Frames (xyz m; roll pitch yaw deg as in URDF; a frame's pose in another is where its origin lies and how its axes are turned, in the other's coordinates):
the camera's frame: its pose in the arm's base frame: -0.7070 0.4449 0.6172 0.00 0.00 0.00
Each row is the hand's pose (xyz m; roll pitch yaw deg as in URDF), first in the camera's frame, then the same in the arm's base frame.
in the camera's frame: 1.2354 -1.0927 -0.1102 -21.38 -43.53 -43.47
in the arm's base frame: 0.5284 -0.6478 0.5070 -21.38 -43.53 -43.47
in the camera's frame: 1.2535 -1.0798 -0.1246 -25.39 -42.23 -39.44
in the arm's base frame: 0.5465 -0.6349 0.4926 -25.39 -42.23 -39.44
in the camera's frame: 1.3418 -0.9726 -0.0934 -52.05 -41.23 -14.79
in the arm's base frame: 0.6348 -0.5277 0.5238 -52.05 -41.23 -14.79
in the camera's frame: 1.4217 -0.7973 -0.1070 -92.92 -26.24 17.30
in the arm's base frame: 0.7147 -0.3524 0.5102 -92.92 -26.24 17.30
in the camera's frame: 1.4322 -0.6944 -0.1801 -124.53 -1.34 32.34
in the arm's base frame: 0.7252 -0.2495 0.4371 -124.53 -1.34 32.34
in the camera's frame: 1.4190 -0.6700 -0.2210 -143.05 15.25 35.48
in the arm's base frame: 0.7120 -0.2251 0.3962 -143.05 15.25 35.48
